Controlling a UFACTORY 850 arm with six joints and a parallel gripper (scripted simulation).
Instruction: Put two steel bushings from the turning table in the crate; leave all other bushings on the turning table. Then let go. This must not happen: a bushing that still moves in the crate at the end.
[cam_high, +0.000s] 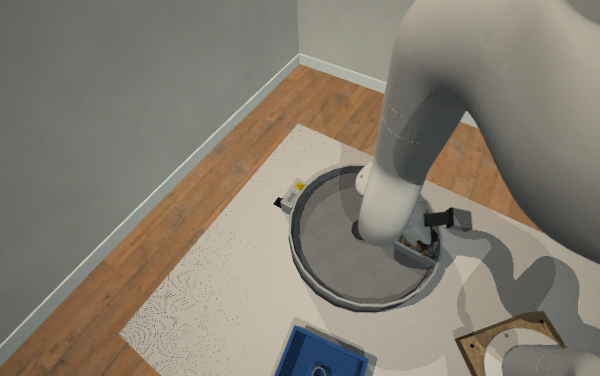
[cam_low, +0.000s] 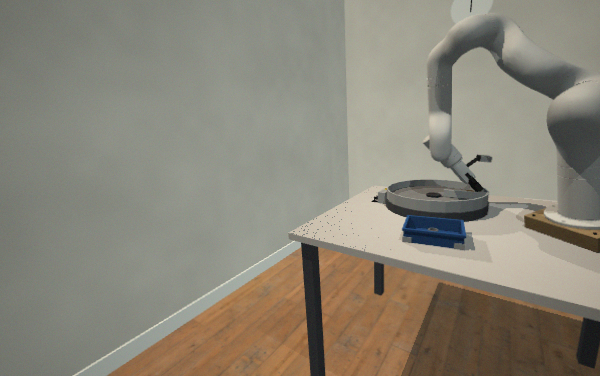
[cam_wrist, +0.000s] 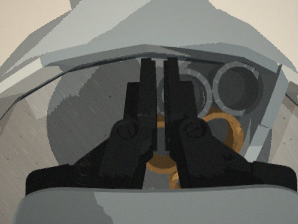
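My gripper is now 13 cm short of the blue crate, 42 cm to the right of it and 7 cm above it. The rest, counted from my hand: grey turning table (17 cm ahead, 4 cm to the left, 4 cm below).
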